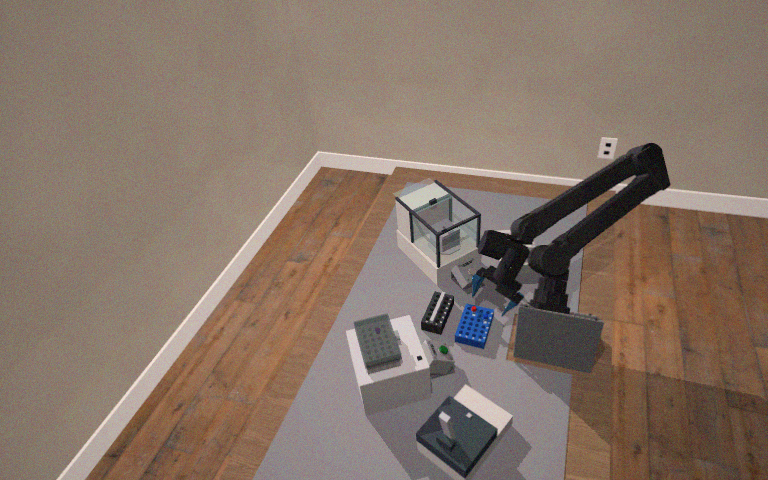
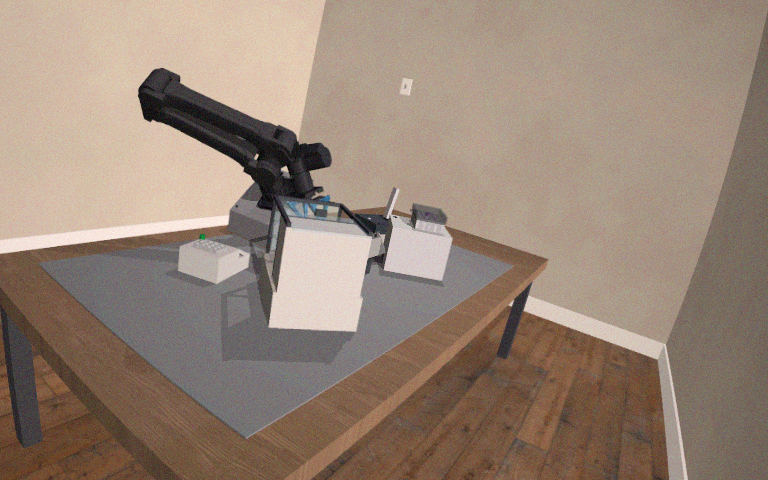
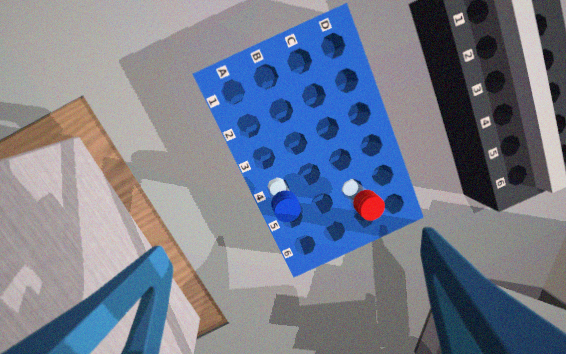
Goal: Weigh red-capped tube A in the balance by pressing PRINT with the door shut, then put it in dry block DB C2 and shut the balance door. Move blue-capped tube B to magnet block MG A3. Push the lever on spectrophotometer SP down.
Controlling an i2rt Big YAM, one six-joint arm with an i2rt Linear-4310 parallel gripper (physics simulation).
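My gripper point(image 1: 489, 303) point(image 3: 287, 248) is open and empty above the blue tube rack point(image 1: 474, 325) point(image 3: 299, 195). The red-capped tube A point(image 1: 474, 309) point(image 3: 369, 205) stands in rack hole C5. The blue-capped tube B point(image 3: 286, 206) stands in A4. The balance point(image 1: 417, 254) point(image 2: 320, 277) has a glass chamber; its top door seems slid back. The black magnet block point(image 1: 437, 312) point(image 3: 457, 115) has a white bar. The grey dry block point(image 1: 376, 339) point(image 2: 428, 216) sits on a white housing. The white lever point(image 1: 446, 424) point(image 2: 392, 202) of the dark-topped spectrophotometer point(image 1: 464, 433) is up.
A white keypad box point(image 2: 212, 260) with a green knob stands beside the balance. A small panel with a green button point(image 1: 444, 349) is in front of the dry block's housing point(image 1: 396, 387) point(image 2: 417, 251). The grey arm base point(image 1: 557, 339) is right of the rack.
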